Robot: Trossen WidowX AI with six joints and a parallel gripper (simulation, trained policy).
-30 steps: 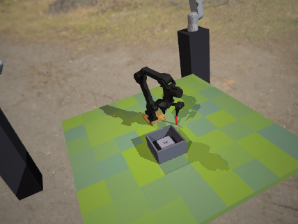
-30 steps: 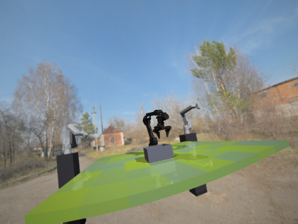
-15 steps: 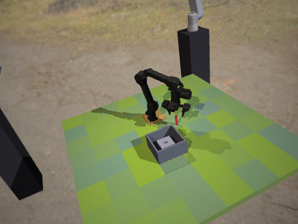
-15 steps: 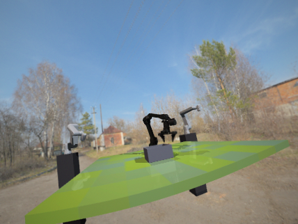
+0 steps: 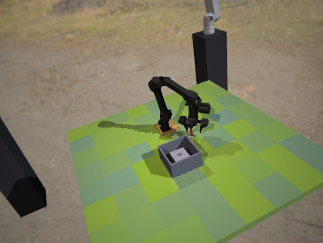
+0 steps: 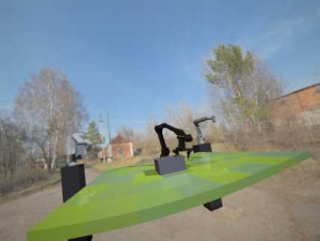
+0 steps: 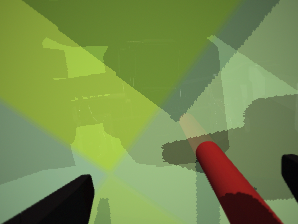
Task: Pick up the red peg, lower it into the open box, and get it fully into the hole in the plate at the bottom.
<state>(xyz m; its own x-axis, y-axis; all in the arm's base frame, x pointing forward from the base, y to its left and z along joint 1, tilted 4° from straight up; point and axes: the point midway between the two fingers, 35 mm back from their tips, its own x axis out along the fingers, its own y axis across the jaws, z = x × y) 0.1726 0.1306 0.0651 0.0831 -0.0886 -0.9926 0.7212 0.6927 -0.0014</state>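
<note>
Right now the red peg is 20 mm behind my gripper tip, 10 mm to the right of it and 10 mm above it. The rest, counted from my gripper tip: grey box (170 mm ahead, 190 mm to the right); then pale grey plate (170 mm ahead, 190 mm to the right, 20 mm above).
</note>
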